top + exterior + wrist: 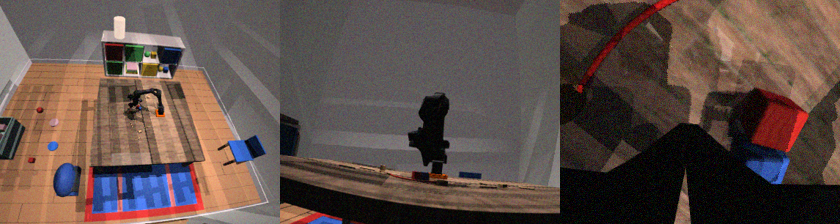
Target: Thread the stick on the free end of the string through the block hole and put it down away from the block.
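The red block lies 5 cm behind my gripper tip, 4 cm below it and 3 cm to the right of it. Also, from my gripper tip: tan wooden cylinder 21 cm to the right, 20 cm behind, 4 cm below; then blue block 7 cm behind, 4 cm below; then thin pale wooden stick 15 cm to the right, 8 cm behind, 5 cm below.
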